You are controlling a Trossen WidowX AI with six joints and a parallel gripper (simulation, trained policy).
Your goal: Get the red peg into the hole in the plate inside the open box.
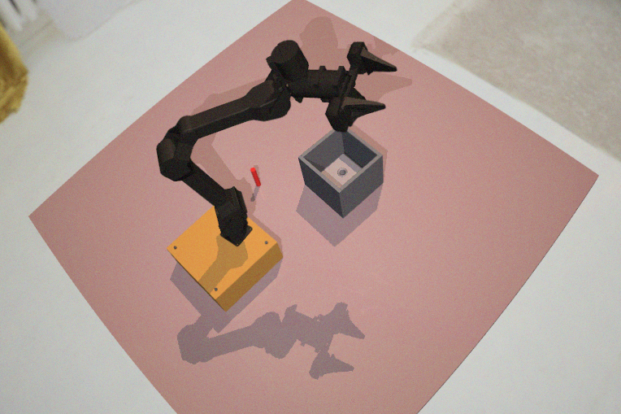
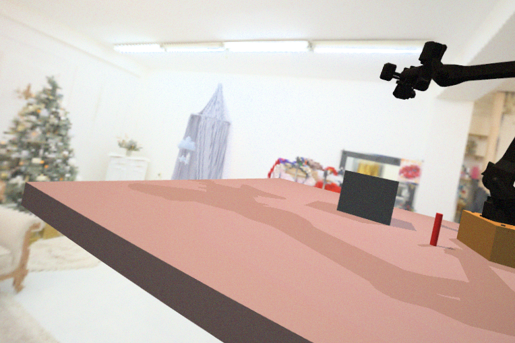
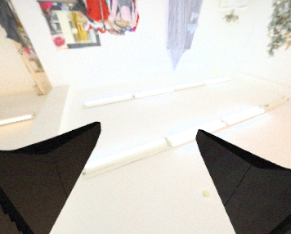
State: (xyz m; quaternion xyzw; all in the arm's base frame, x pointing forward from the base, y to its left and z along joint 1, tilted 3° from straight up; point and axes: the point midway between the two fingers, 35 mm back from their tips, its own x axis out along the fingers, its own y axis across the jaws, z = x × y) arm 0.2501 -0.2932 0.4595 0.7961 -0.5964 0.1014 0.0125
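The red peg lies 52 cm below my gripper tip, 40 cm to the left of it and 9 cm behind it. Also, from my gripper tip: plate 52 cm below, 19 cm to the left, 4 cm ahead.
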